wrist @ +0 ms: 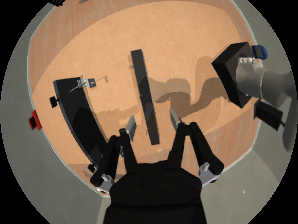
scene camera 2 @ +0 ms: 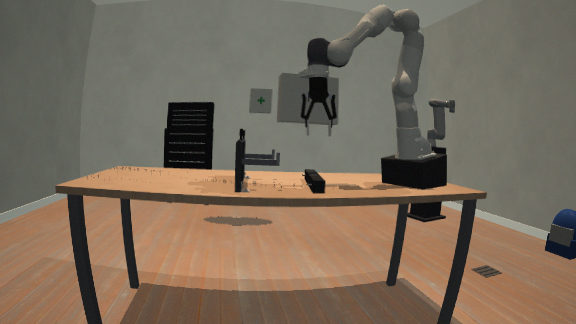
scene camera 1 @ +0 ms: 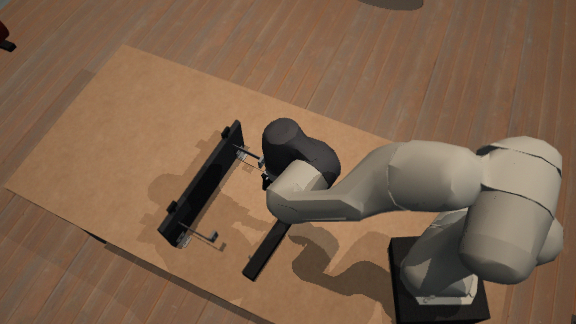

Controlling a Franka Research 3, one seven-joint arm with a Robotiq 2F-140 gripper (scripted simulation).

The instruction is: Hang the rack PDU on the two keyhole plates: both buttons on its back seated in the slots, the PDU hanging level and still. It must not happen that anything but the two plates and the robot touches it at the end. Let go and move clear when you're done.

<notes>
In view: my gripper [scene camera 2: 318, 135], a rack PDU [scene camera 1: 263, 253] and a black upright panel [scene camera 1: 191, 207].
The rack PDU also shows in the wrist view [wrist: 137, 56]. My gripper is seen too in the wrist view [wrist: 152, 117]. The black upright panel also shows in the wrist view [wrist: 75, 104].
</notes>
